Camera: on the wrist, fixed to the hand. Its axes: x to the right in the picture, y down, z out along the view.
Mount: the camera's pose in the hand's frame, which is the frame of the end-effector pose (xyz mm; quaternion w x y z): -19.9 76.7 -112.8 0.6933 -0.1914 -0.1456 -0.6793
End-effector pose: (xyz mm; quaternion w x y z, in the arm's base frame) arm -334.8 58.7 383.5 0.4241 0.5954 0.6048 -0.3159
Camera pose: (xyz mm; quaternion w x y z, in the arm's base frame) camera -275.8 156.8 460.3 0.2815 -0.1252 0.8225 -0.4781
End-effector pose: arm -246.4 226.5 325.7 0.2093 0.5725 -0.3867 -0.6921
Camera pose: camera -145.4 160.7 392.5 0.2718 -0.5188 -0.2228 0.7794
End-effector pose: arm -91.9 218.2 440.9 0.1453 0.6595 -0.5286 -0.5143
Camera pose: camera -38.3 164.7 556.1 0.1994 -0.7136 -0.1588 0.6525
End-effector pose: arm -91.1 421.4 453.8 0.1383 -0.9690 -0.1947 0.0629
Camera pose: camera -61.9 318.1 540.3 0.0752 0.5569 0.8254 -0.0535
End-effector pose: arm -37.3 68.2 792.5 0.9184 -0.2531 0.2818 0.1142
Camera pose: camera -132.4 72.0 692.8 0.7069 -0.5261 -0.1321 -0.4539
